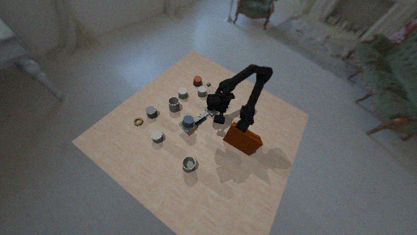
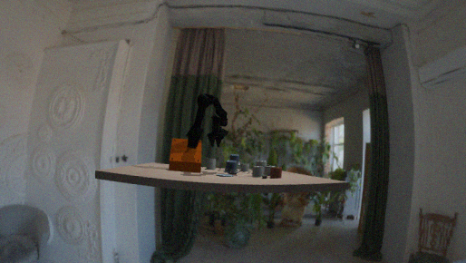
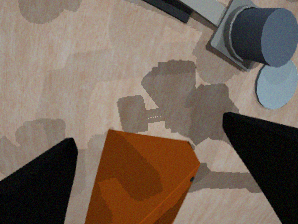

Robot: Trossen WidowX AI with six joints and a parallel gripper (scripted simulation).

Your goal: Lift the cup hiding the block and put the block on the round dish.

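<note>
The grey balance is 140 mm below my gripper tip, 130 mm ahead of it and 10 mm to the left of it. The rest, counted from my gripper tip: blue-grey cup 150 mm to the left, 140 mm ahead, 70 mm below; then red-brown cup 400 mm ahead, 230 mm to the right, 150 mm below.
</note>
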